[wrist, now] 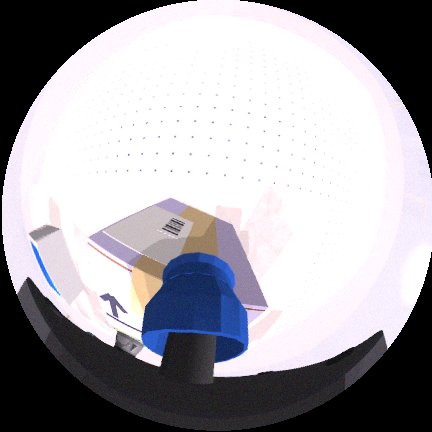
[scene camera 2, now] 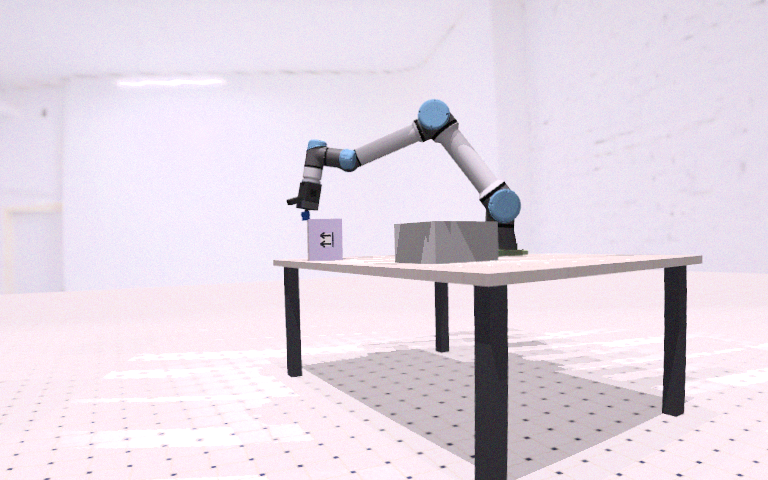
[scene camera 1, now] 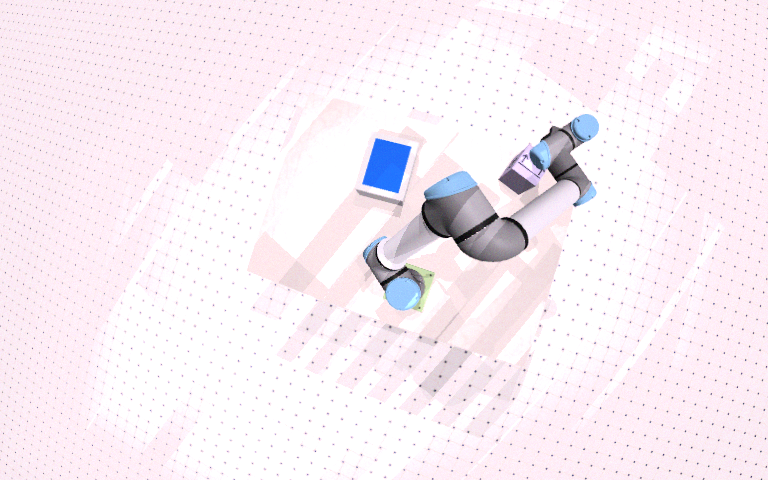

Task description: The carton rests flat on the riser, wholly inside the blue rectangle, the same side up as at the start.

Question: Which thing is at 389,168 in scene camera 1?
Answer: A riser.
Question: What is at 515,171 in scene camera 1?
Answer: A carton.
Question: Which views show the riser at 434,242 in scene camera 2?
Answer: The wrist view, scene camera 2 and scene camera 1: all of them.
